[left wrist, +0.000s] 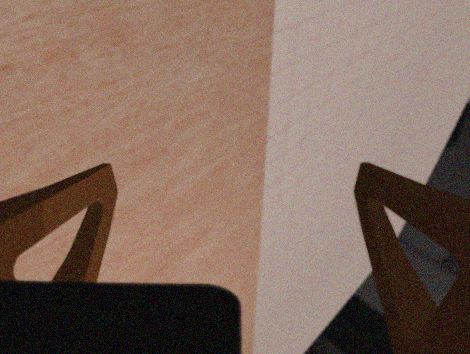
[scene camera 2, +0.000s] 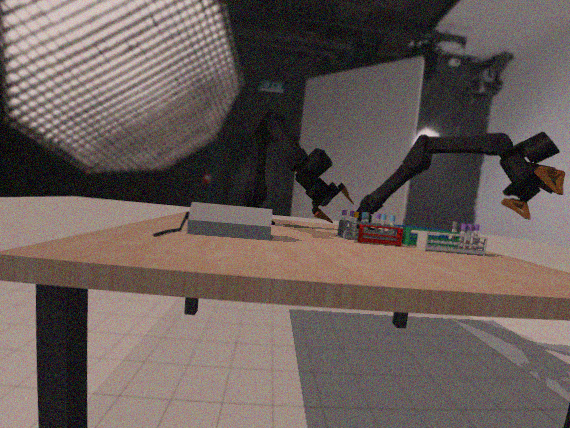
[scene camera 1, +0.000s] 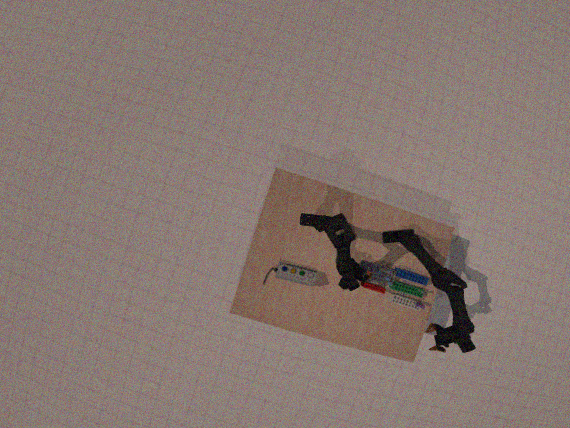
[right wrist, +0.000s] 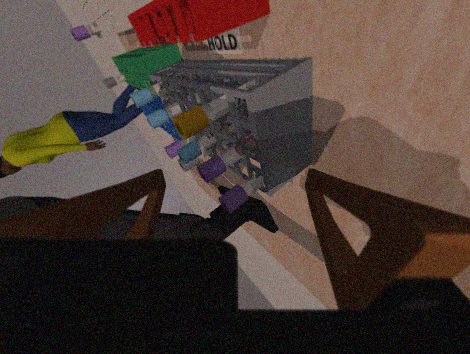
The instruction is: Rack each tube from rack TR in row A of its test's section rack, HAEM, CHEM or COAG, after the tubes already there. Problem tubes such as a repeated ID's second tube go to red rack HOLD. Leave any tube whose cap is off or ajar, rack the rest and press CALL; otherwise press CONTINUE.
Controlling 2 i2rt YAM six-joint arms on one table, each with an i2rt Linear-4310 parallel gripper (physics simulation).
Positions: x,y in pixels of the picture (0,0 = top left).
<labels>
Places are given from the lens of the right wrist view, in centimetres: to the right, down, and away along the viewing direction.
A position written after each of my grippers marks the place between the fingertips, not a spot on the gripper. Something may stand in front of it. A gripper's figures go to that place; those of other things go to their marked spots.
my right gripper (right wrist: pixel 235 177): 0, 0, 13
yellow-capped tube (right wrist: pixel 192 121): -3, -4, 13
</labels>
